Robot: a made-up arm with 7 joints. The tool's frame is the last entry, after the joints.
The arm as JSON. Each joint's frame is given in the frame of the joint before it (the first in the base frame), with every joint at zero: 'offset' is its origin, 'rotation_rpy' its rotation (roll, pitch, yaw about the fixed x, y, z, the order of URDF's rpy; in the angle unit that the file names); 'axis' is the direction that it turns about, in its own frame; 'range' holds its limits. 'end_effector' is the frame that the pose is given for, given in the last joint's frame.
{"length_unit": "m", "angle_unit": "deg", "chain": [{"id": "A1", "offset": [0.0, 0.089, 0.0], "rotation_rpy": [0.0, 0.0, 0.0], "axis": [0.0, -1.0, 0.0], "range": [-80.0, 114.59]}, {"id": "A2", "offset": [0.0, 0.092, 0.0], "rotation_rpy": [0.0, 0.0, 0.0], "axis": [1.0, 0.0, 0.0], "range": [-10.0, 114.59]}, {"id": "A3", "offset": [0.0, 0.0, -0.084], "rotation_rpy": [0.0, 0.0, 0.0], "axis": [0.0, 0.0, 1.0], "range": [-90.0, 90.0]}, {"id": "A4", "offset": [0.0, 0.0, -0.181], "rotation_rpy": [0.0, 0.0, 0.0], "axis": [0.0, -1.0, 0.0], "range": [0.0, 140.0]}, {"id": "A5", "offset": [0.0, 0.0, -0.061], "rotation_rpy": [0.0, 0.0, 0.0], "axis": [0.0, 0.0, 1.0], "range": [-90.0, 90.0]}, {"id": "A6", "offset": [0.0, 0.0, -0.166], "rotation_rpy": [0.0, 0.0, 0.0], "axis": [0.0, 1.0, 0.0], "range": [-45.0, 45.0]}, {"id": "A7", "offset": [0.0, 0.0, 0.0], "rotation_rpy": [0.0, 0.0, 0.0], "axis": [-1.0, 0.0, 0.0], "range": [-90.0, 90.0]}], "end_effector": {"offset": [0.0, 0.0, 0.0], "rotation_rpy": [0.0, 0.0, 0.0]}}
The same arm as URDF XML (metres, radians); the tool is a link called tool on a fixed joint. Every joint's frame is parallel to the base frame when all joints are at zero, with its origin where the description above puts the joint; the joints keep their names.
<robot name="arm">
  <joint name="A1" type="revolute">
    <parent link="base"/>
    <child link="link1"/>
    <origin xyz="0.0000 0.0890 0.0000"/>
    <axis xyz="0 -1 0"/>
    <limit lower="-1.3963" upper="2.0000"/>
  </joint>
  <joint name="A2" type="revolute">
    <parent link="link1"/>
    <child link="link2"/>
    <origin xyz="0.0000 0.0920 0.0000"/>
    <axis xyz="1 0 0"/>
    <limit lower="-0.1745" upper="2.0000"/>
  </joint>
  <joint name="A3" type="revolute">
    <parent link="link2"/>
    <child link="link3"/>
    <origin xyz="0.0000 0.0000 -0.0840"/>
    <axis xyz="0 0 1"/>
    <limit lower="-1.5708" upper="1.5708"/>
  </joint>
  <joint name="A4" type="revolute">
    <parent link="link3"/>
    <child link="link4"/>
    <origin xyz="0.0000 0.0000 -0.1810"/>
    <axis xyz="0 -1 0"/>
    <limit lower="0.0000" upper="2.4435"/>
  </joint>
  <joint name="A5" type="revolute">
    <parent link="link4"/>
    <child link="link5"/>
    <origin xyz="0.0000 0.0000 -0.0610"/>
    <axis xyz="0 0 1"/>
    <limit lower="-1.5708" upper="1.5708"/>
  </joint>
  <joint name="A6" type="revolute">
    <parent link="link5"/>
    <child link="link6"/>
    <origin xyz="0.0000 0.0000 -0.1660"/>
    <axis xyz="0 1 0"/>
    <limit lower="-0.7854" upper="0.7854"/>
  </joint>
  <joint name="A7" type="revolute">
    <parent link="link6"/>
    <child link="link7"/>
    <origin xyz="0.0000 0.0000 0.0000"/>
    <axis xyz="-1 0 0"/>
    <limit lower="-1.5708" upper="1.5708"/>
  </joint>
  <joint name="tool_joint" type="fixed">
    <parent link="link7"/>
    <child link="tool"/>
    <origin xyz="0.0000 0.0000 0.0000"/>
  </joint>
  <link name="base"/>
  <link name="link1"/>
  <link name="link2"/>
  <link name="link3"/>
  <link name="link4"/>
  <link name="link5"/>
  <link name="link6"/>
  <link name="link7"/>
  <link name="tool"/>
</robot>

